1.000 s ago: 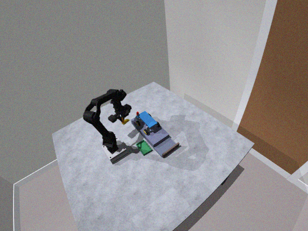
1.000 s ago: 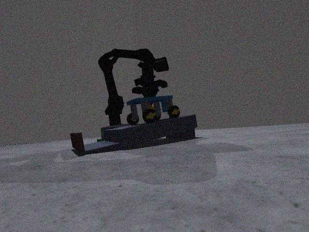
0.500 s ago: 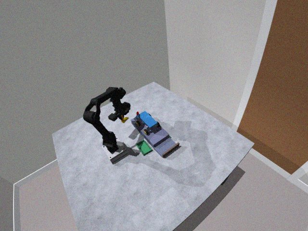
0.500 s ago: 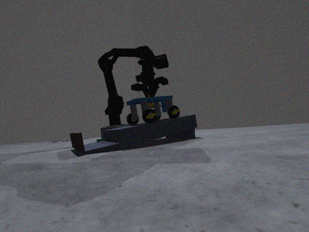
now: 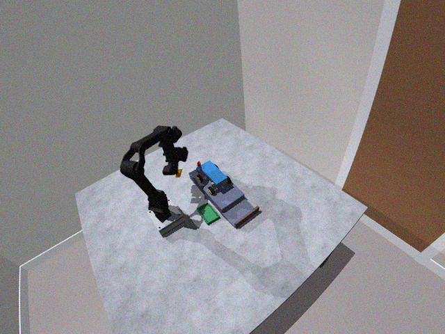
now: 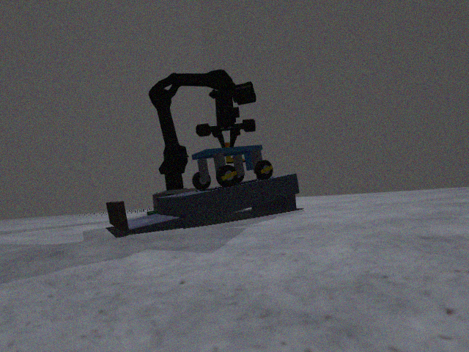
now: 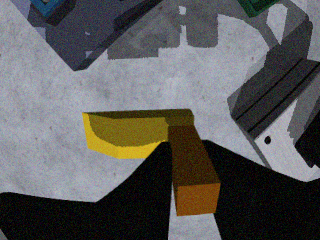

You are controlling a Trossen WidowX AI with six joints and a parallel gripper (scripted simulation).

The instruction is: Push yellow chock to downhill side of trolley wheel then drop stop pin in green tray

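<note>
Right now the yellow chock is 2 cm ahead of my gripper tip, 1 cm to the left of it and 1 cm below it. The rest, counted from my gripper tip: ramp 13 cm ahead, 13 cm to the right, 13 cm below; blue-topped trolley 14 cm ahead, 12 cm to the right, 6 cm below; red-headed stop pin 13 cm ahead, 2 cm to the right, 5 cm below.
</note>
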